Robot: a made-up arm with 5 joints. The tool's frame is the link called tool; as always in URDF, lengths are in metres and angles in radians. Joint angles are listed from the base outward.
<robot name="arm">
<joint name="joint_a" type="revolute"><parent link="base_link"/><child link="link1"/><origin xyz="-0.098 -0.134 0.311" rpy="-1.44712 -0.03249 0.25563"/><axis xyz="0 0 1"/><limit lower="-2.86" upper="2.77"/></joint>
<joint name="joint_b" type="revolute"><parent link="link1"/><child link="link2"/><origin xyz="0.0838 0.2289 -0.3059" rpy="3.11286 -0.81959 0.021"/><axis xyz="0 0 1"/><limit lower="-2.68" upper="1.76"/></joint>
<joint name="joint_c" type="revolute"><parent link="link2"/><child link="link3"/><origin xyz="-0.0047 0.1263 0.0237" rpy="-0.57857 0.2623 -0.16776"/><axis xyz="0 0 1"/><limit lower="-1.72" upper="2.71"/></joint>
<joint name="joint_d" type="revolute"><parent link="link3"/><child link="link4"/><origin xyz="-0.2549 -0.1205 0.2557" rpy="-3.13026 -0.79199 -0.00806"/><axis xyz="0 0 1"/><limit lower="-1.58" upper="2.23"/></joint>
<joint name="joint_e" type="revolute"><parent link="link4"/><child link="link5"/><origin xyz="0.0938 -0.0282 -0.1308" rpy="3.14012 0.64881 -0.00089"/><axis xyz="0 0 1"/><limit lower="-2.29" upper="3.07"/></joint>
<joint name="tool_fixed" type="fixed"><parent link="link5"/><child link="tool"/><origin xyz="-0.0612 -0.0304 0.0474" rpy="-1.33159 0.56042 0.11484"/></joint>
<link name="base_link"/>
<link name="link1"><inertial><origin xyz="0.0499 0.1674 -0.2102"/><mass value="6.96"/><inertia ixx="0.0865" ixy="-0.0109" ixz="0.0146" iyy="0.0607" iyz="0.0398" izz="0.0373"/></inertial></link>
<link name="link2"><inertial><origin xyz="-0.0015 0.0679 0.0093"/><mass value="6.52"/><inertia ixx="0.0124" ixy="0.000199" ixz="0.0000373" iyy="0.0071" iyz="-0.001" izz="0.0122"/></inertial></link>
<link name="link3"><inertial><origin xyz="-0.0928 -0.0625 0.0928"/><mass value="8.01"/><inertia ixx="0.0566" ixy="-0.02" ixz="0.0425" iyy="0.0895" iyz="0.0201" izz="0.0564"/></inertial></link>
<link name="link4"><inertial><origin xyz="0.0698 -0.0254 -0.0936"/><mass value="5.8"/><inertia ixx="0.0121" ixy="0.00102" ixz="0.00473" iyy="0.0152" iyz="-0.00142" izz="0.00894"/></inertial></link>
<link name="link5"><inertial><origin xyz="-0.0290 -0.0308 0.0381"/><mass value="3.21"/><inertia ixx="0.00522" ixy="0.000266" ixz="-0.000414" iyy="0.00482" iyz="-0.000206" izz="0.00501"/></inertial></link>
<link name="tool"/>
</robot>
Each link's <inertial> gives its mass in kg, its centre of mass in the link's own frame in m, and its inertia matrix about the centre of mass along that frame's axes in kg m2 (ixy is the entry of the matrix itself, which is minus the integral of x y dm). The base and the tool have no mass. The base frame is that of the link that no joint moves.
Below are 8 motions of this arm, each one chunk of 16 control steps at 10 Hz.
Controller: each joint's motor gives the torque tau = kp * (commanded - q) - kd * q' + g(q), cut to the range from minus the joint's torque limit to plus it. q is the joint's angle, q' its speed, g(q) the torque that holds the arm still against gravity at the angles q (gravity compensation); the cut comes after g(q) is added. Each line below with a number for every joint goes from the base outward.
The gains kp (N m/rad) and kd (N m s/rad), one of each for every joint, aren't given. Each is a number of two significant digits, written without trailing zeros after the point. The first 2 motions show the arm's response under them.
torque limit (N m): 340 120 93 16 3.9
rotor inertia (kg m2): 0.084 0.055 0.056 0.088 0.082
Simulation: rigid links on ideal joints. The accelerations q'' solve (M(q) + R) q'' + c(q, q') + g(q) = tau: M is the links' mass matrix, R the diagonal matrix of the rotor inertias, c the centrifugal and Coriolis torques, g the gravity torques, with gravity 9.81 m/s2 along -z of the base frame. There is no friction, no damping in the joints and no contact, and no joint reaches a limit. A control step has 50 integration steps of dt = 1/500 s. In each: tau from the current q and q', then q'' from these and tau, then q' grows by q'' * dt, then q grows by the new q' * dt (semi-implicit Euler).
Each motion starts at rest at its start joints. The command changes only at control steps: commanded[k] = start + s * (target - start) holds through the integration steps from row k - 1 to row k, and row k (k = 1, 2, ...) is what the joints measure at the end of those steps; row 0 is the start. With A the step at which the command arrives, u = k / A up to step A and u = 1 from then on. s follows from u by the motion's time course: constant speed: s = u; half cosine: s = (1 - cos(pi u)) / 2; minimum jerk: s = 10 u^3 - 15 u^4 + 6 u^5; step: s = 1 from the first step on.
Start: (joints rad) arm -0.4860 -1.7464 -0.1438 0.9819 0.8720
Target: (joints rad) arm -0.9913 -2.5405 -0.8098 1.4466 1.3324
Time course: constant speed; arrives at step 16
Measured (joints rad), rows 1 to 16:
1: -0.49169 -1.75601 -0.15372 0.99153 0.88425
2: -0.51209 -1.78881 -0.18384 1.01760 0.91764
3: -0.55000 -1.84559 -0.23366 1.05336 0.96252
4: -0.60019 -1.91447 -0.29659 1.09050 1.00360
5: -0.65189 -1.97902 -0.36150 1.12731 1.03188
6: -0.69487 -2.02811 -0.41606 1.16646 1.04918
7: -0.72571 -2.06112 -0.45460 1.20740 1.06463
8: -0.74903 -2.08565 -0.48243 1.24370 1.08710
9: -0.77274 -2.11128 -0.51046 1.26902 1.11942
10: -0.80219 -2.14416 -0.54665 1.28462 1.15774
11: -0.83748 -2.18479 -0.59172 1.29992 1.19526
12: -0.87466 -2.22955 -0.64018 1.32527 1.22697
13: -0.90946 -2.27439 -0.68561 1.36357 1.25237
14: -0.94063 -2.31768 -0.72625 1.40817 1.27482
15: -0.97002 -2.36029 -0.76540 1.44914 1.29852
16: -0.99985 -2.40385 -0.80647 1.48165 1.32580
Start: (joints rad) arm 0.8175 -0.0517 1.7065 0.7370 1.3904
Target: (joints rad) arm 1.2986 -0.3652 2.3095 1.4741 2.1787
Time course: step
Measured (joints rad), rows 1 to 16:
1: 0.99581 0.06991 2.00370 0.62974 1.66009
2: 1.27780 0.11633 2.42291 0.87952 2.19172
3: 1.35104 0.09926 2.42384 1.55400 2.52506
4: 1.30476 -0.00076 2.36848 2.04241 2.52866
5: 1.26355 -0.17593 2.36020 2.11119 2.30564
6: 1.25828 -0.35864 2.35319 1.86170 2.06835
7: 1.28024 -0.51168 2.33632 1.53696 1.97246
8: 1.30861 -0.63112 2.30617 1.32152 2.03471
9: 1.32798 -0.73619 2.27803 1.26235 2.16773
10: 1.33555 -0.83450 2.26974 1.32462 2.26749
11: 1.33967 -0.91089 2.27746 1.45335 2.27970
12: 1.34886 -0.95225 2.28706 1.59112 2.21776
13: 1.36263 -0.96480 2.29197 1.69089 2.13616
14: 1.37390 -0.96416 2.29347 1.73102 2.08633
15: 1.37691 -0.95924 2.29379 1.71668 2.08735
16: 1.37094 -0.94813 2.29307 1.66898 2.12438
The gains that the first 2 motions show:
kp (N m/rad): 140 10 100 6.3 6.7
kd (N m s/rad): 7.5 0.99 5.6 0.44 0.34
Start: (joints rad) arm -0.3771 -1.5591 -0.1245 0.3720 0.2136
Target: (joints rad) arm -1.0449 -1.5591 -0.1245 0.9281 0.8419
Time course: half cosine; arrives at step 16
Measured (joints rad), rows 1 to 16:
1: -0.37907 -1.56207 -0.12327 0.37307 0.21536
2: -0.38775 -1.57471 -0.11956 0.37962 0.22464
3: -0.40756 -1.60209 -0.11501 0.39756 0.24831
4: -0.44051 -1.64461 -0.11273 0.42857 0.28890
5: -0.48628 -1.69845 -0.11427 0.46808 0.34302
6: -0.54261 -1.75641 -0.11915 0.50903 0.40433
7: -0.60603 -1.80975 -0.12554 0.54699 0.46752
8: -0.67295 -1.85058 -0.13129 0.58262 0.53028
9: -0.74057 -1.87358 -0.13491 0.62026 0.59252
10: -0.80717 -1.87617 -0.13625 0.66436 0.65424
11: -0.87163 -1.85752 -0.13644 0.71635 0.71375
12: -0.93279 -1.81760 -0.13705 0.77372 0.76747
13: -0.98898 -1.75700 -0.13934 0.83141 0.81110
14: -1.03792 -1.67734 -0.14368 0.88438 0.84120
15: -1.07692 -1.58176 -0.14949 0.92944 0.85625
16: -1.10296 -1.47489 -0.15543 0.96553 0.85668

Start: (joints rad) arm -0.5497 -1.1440 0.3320 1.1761 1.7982
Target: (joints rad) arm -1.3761 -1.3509 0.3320 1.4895 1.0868
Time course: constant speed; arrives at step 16
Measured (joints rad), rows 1 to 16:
1: -0.56659 -1.15721 0.34950 1.18088 1.78444
2: -0.60191 -1.18627 0.37001 1.19693 1.74699
3: -0.64924 -1.22353 0.37563 1.22078 1.69200
4: -0.70800 -1.26127 0.36820 1.24292 1.63151
5: -0.77612 -1.29261 0.35376 1.25639 1.57591
6: -0.84843 -1.31279 0.33668 1.26156 1.52906
7: -0.91939 -1.32016 0.32097 1.26511 1.48815
8: -0.98485 -1.31595 0.31012 1.27576 1.44756
9: -1.04274 -1.30345 0.30604 1.29966 1.40333
10: -1.09303 -1.28719 0.30857 1.33752 1.35524
11: -1.13741 -1.27213 0.31595 1.38409 1.30601
12: -1.17863 -1.26290 0.32561 1.43010 1.25893
13: -1.21969 -1.26311 0.33491 1.46616 1.21559
14: -1.26312 -1.27478 0.34177 1.48683 1.17528
15: -1.31033 -1.29798 0.34500 1.49272 1.13574
16: -1.36148 -1.33059 0.34435 1.48969 1.09467

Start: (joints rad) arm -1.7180 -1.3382 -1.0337 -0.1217 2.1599
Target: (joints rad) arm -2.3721 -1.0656 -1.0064 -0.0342 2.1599
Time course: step
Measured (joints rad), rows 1 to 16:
1: -1.92887 -1.58096 -0.97851 -0.15888 2.17058
2: -2.28844 -1.93634 -1.09304 -0.21952 2.19072
3: -2.48437 -2.11714 -1.09938 -0.30467 2.21529
4: -2.48486 -2.08097 -0.99412 -0.17490 2.21302
5: -2.39245 -1.86396 -0.99885 0.07967 2.17914
6: -2.30508 -1.61148 -1.05480 0.17592 2.14293
7: -2.29318 -1.44404 -1.04862 0.05799 2.12895
8: -2.33876 -1.34247 -1.00901 -0.09825 2.14397
9: -2.39088 -1.23621 -1.01074 -0.16314 2.17071
10: -2.42795 -1.11371 -1.02949 -0.16158 2.19043
11: -2.44513 -0.98382 -1.03316 -0.13881 2.19318
12: -2.44403 -0.85025 -1.02466 -0.10719 2.17968
13: -2.43209 -0.72019 -1.01223 -0.06682 2.15887
14: -2.41745 -0.60218 -0.99942 -0.01780 2.14070
15: -2.40501 -0.50150 -0.98855 0.03546 2.13044
16: -2.39645 -0.42058 -0.98091 0.08375 2.12765

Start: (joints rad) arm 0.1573 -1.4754 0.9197 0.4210 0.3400
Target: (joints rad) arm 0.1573 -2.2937 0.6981 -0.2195 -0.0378
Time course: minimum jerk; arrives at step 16
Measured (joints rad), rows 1 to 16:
1: 0.15737 -1.47594 0.91939 0.42068 0.33979
2: 0.15778 -1.48027 0.91724 0.41796 0.33800
3: 0.15857 -1.49490 0.91132 0.40821 0.33128
4: 0.15940 -1.52667 0.90042 0.38590 0.31557
5: 0.15980 -1.57932 0.88427 0.34726 0.28825
6: 0.15939 -1.65189 0.86338 0.29153 0.24963
7: 0.15802 -1.73925 0.83881 0.22083 0.20275
8: 0.15585 -1.83416 0.81192 0.13910 0.15219
9: 0.15328 -1.92934 0.78428 0.05152 0.10245
10: 0.15086 -2.01889 0.75761 -0.03592 0.05702
11: 0.14922 -2.09863 0.73374 -0.11658 0.01824
12: 0.14886 -2.16597 0.71437 -0.18389 -0.01242
13: 0.15007 -2.21956 0.70079 -0.23231 -0.03394
14: 0.15275 -2.25917 0.69350 -0.25865 -0.04588
15: 0.15645 -2.28569 0.69202 -0.26311 -0.04877
16: 0.16038 -2.30156 0.69469 -0.24994 -0.04475

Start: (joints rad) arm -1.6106 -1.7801 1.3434 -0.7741 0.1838
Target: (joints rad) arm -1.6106 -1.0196 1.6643 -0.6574 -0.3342
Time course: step
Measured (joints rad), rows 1 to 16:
1: -1.66489 -1.70444 1.53527 -0.84240 -0.00545
2: -1.64824 -1.48113 1.66510 -0.90751 -0.34094
3: -1.57649 -1.19519 1.70879 -0.84708 -0.55853
4: -1.52592 -0.99890 1.74230 -0.69631 -0.56041
5: -1.52198 -0.92628 1.74824 -0.53411 -0.40930
6: -1.55758 -0.93864 1.72436 -0.42941 -0.24651
7: -1.60661 -0.97661 1.68927 -0.42311 -0.17791
8: -1.64545 -0.99144 1.65663 -0.50969 -0.21904
9: -1.66549 -0.96711 1.63417 -0.63987 -0.31505
10: -1.66874 -0.91992 1.62627 -0.74827 -0.39378
11: -1.65993 -0.87820 1.63273 -0.79027 -0.41286
12: -1.64462 -0.86143 1.64814 -0.76161 -0.37700
13: -1.62863 -0.87397 1.66446 -0.69054 -0.32249
14: -1.61574 -0.90947 1.67578 -0.61578 -0.28660
15: -1.60657 -0.95741 1.68024 -0.56787 -0.28520
16: -1.60007 -1.00824 1.67885 -0.56024 -0.30985

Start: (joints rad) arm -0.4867 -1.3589 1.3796 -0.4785 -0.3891
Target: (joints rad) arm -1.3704 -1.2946 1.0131 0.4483 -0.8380
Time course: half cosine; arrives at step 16
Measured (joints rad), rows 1 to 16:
1: -0.48842 -1.36212 1.37966 -0.47530 -0.38998
2: -0.49654 -1.37608 1.37854 -0.45905 -0.39446
3: -0.51669 -1.40597 1.37300 -0.41805 -0.40625
4: -0.55320 -1.44900 1.36012 -0.34632 -0.42794
5: -0.60824 -1.49466 1.33892 -0.24627 -0.45956
6: -0.68145 -1.52866 1.31021 -0.12735 -0.49880
7: -0.77026 -1.53836 1.27560 -0.00332 -0.54276
8: -0.87056 -1.51741 1.23667 0.11100 -0.58971
9: -0.97761 -1.46780 1.19466 0.20311 -0.63921
10: -1.08646 -1.39869 1.15031 0.26596 -0.69095
11: -1.19198 -1.32276 1.10429 0.29912 -0.74326
12: -1.28844 -1.25113 1.05809 0.30770 -0.79284
13: -1.36975 -1.18947 1.01513 0.29963 -0.83557
14: -1.43030 -1.13867 0.98034 0.28338 -0.86768
15: -1.46616 -1.09943 0.95796 0.26658 -0.88651
16: -1.47591 -1.07545 0.95001 0.25502 -0.89095

